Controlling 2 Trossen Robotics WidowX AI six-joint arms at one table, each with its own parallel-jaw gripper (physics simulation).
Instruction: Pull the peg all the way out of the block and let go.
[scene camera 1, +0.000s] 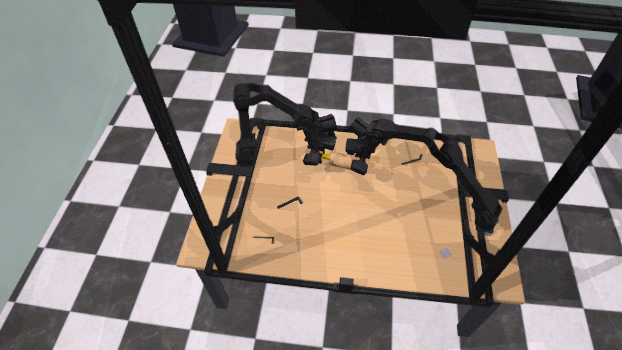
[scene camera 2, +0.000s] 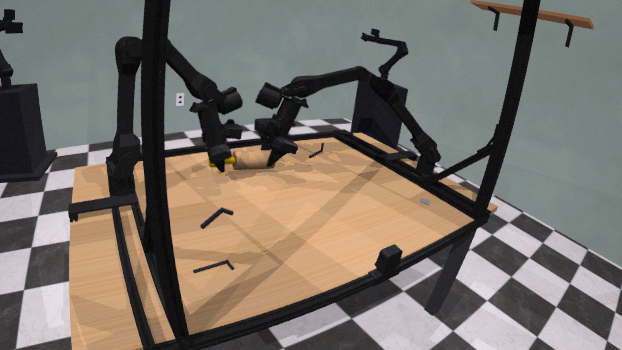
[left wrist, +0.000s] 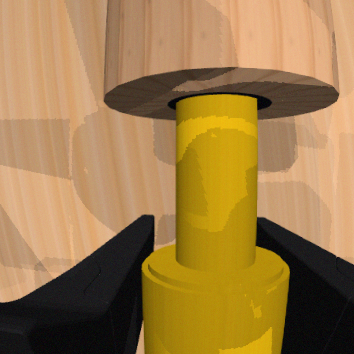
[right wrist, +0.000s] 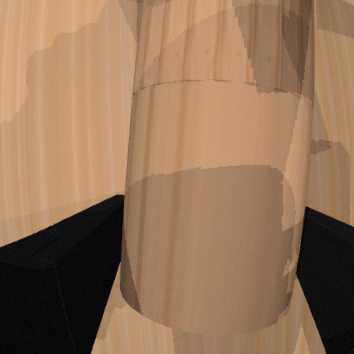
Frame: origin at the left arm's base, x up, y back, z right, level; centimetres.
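Seen in the pictures: left gripper, fingertip midpoint: (scene camera 1: 322, 160) (scene camera 2: 221, 169) (left wrist: 202, 227); right gripper, fingertip midpoint: (scene camera 2: 264, 162) (right wrist: 207, 211); left arm's base at its link origin: (scene camera 1: 245, 162) (scene camera 2: 122, 192); right arm's base at its link origin: (scene camera 1: 484, 224) (scene camera 2: 424, 172).
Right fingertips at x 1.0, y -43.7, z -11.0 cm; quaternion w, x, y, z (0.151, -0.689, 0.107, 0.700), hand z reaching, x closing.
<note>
Offsets run from my right fingertips to a thing's middle. "pt": to the spot under its first point. Level surfaces: height alone.
The yellow peg @(dy +11.1, dx +1.4, dz +0.3 cm) (scene camera 1: 325, 156) (scene camera 2: 229, 160) (left wrist: 215, 310) lies level, its narrow shaft entering the dark hole in the end of the round wooden block @(dy +3.6, dx +1.1, dz +0.1 cm) (scene camera 1: 341, 160) (scene camera 2: 252, 160) (left wrist: 220, 45) (right wrist: 215, 125). A stretch of shaft shows between the block and the peg's thick part. How far the shaft reaches inside is hidden. My left gripper (scene camera 1: 320, 154) (scene camera 2: 220, 161) (left wrist: 202, 227) is shut on the peg's thick part. My right gripper (scene camera 1: 358, 161) (scene camera 2: 274, 158) (right wrist: 207, 211) is shut on the block near its far end. I cannot tell whether the block touches the table.
Black L-shaped keys @(dy +19.3, dx -2.5, dz +24.8 cm) (scene camera 1: 290, 202) (scene camera 2: 215, 217) lie on the wooden table @(dx -2.9 cm) (scene camera 1: 350, 225) (scene camera 2: 310, 225), one @(dy -22.7, dx -1.3, dz -11.1 cm) (scene camera 1: 412, 160) (scene camera 2: 317, 151) beyond my right gripper. A small grey square @(pt dy -41.4, dx -2.6, dz +28.4 cm) (scene camera 1: 445, 253) (scene camera 2: 424, 201) lies toward the right. A black frame with tall posts (scene camera 1: 170, 140) (scene camera 2: 157, 150) surrounds the table.
</note>
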